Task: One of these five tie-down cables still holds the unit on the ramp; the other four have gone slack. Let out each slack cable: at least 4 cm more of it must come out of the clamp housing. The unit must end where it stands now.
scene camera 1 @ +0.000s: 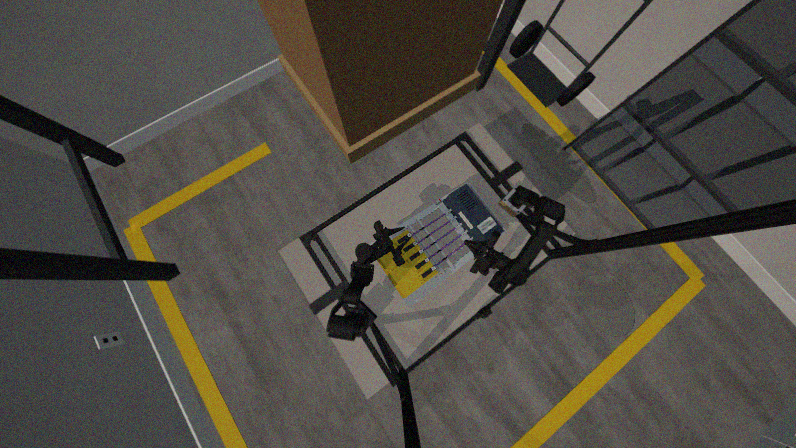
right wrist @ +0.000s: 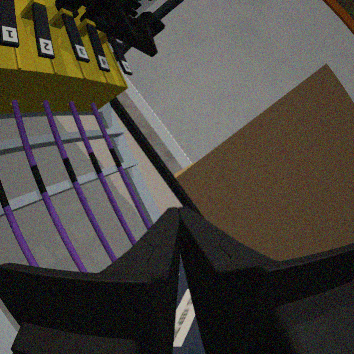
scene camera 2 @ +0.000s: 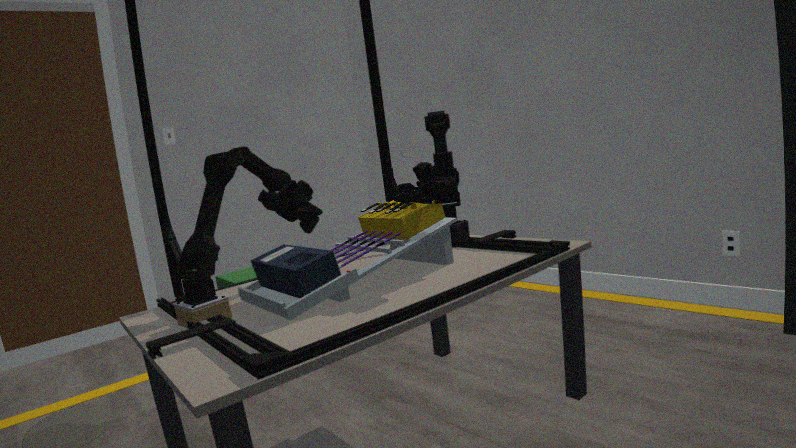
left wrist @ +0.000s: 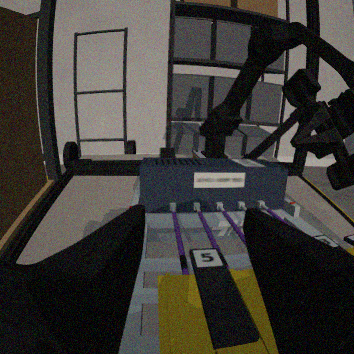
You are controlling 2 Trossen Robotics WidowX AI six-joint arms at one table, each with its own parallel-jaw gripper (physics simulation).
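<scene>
The dark blue unit (scene camera 1: 477, 208) (scene camera 2: 300, 272) (left wrist: 167, 187) sits low on the pale ramp (scene camera 2: 428, 250). Purple cables (left wrist: 178, 240) (right wrist: 55, 130) with black bands run from it to the yellow clamp housing (scene camera 1: 405, 282) (scene camera 2: 384, 225) (left wrist: 175, 312) (right wrist: 45, 87). I cannot tell which cables are slack. My left gripper (left wrist: 195, 216) is partly open and empty above the housing; black lever 5 (left wrist: 225, 302) shows between its fingers in the left wrist view. Levers 1 to 4 show in the right wrist view. My right gripper (scene camera 2: 309, 225) (right wrist: 177, 216) is shut and empty, above the unit's side of the cables.
A black frame (scene camera 2: 389, 320) runs round the table top (scene camera 2: 412, 289). A green block (scene camera 2: 235, 276) lies behind the unit in scene camera 2. The right arm stands beyond the unit in the left wrist view. A tall brown cabinet (scene camera 1: 412, 66) stands beside the table.
</scene>
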